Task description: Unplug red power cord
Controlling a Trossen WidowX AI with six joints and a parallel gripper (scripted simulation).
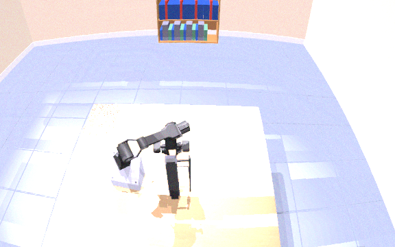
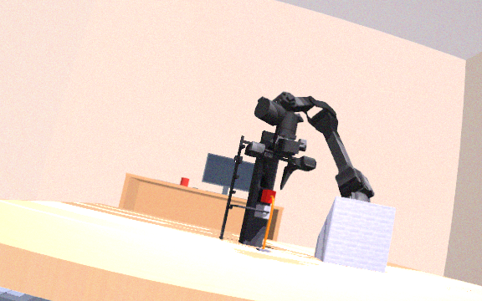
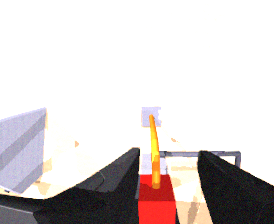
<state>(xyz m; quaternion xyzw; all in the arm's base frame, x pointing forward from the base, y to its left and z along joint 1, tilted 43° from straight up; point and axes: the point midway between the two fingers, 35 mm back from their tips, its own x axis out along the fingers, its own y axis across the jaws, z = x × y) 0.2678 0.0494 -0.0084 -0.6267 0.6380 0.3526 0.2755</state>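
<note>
My gripper tip is 1 cm short of the red plug, 8 cm to the left of it and 1 cm above it.
</note>
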